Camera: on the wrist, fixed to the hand. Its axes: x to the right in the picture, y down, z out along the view.
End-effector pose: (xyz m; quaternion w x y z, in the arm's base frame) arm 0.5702 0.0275 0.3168 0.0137 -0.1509 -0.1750 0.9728
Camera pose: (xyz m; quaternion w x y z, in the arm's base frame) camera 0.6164 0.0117 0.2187 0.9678 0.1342 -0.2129 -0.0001
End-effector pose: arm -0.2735 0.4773 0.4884 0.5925 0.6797 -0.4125 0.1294
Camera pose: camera -0.2896 0.5740 0.5373 0.2020 0.3921 0.6789 -0.5869
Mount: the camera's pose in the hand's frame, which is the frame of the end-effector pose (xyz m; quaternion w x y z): -0.0170 0.0498 -0.0961 0.0302 -0.0592 0.0359 -0.9971
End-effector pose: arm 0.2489 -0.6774 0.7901 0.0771 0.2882 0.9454 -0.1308
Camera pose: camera 0.2843 -0.6185 0.8754 0.1450 0.9339 -0.3265 0.0145
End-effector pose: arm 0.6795 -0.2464 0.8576 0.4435 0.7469 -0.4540 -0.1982
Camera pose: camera 0.7130 -0.1952 0.9485 0.1237 -0.4561 -0.7587 0.4483
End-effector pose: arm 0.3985 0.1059 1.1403 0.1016 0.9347 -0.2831 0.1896
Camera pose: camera 0.3286 0.1020 1.2246 0.2576 0.2977 0.9159 -0.0788
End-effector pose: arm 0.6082 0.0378 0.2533 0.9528 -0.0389 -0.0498 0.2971
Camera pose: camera 0.5776 0.0647 0.1516 0.3245 -0.0186 -0.0237 -0.9454
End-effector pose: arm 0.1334 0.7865 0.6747 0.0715 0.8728 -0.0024 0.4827
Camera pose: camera 0.0397 0.7483 0.7168 0.5353 0.0072 0.8443 -0.0255
